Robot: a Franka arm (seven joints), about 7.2 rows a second.
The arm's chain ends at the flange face. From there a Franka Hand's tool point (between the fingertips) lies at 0.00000 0.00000 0.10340 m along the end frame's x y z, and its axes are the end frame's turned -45 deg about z.
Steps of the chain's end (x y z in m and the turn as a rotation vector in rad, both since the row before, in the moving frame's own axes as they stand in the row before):
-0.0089, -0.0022, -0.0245, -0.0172, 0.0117, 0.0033
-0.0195, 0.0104, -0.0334, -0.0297, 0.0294, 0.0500
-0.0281, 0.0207, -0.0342, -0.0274, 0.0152, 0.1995
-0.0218, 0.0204, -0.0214, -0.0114, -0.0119, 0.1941
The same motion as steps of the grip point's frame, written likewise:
-0.0051, -0.0057, -0.0245, -0.0204, -0.0039, 0.0033
-0.0213, -0.0021, -0.0335, -0.0418, -0.0002, 0.0500
-0.0357, -0.0022, -0.0343, -0.0301, -0.0086, 0.1995
-0.0315, -0.0012, -0.0214, 0.0004, -0.0165, 0.1941

